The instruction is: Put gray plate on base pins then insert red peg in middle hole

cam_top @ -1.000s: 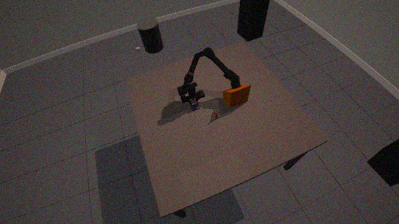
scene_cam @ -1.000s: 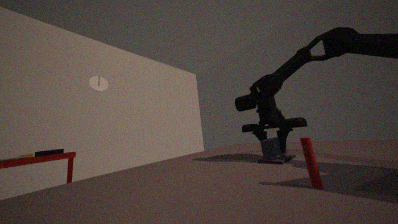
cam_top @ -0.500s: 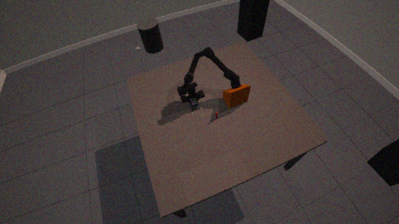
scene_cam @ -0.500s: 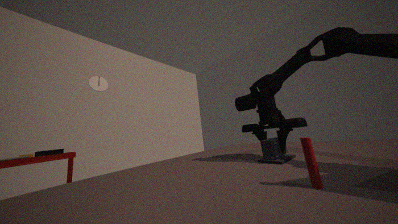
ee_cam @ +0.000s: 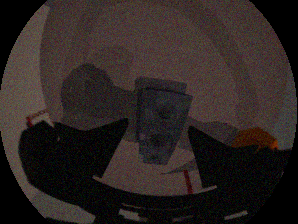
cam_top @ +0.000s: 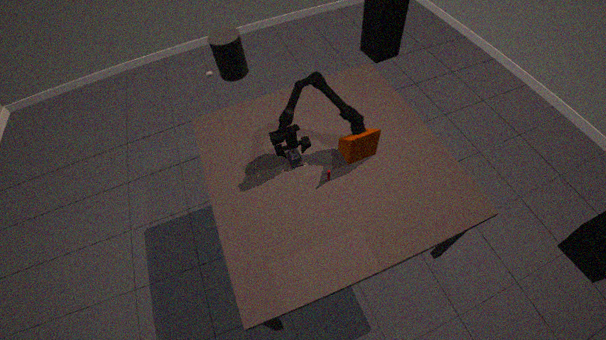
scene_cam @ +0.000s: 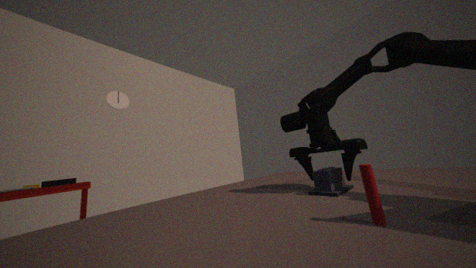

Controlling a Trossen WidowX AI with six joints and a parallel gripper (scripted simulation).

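My gripper tip is now 2 cm below the gray plate. Also, from my gripper tip: red peg 21 cm to the left, 9 cm behind, 1 cm above; dark flat base 2 cm below.
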